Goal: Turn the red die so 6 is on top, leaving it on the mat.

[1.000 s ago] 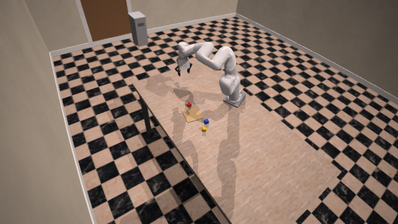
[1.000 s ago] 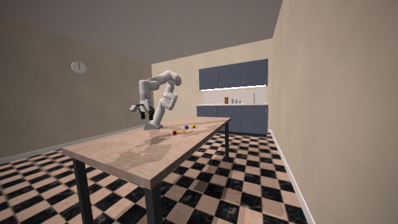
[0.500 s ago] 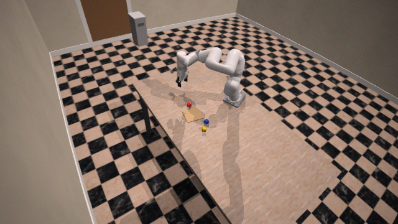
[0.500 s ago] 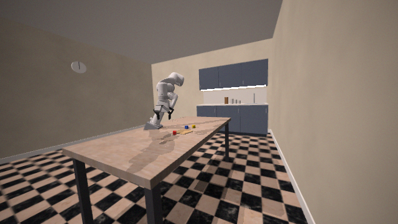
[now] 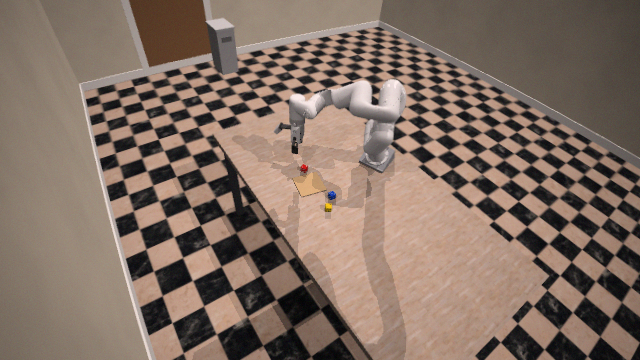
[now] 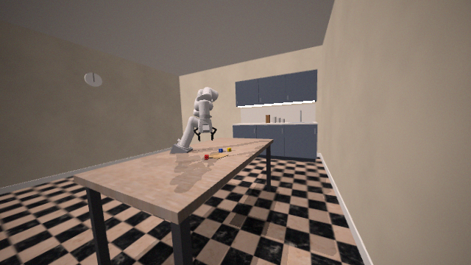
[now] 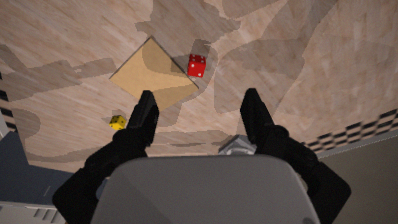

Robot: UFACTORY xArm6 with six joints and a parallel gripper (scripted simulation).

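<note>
My hand is 20 mm past the red die, 30 mm to the right of it and 140 mm above it. Round my hand: tan mat 20 mm ahead, 130 mm to the left, 160 mm below; yellow die 60 mm ahead, 320 mm to the left, 140 mm below; blue die 10 mm behind, 270 mm to the left, 140 mm below.
</note>
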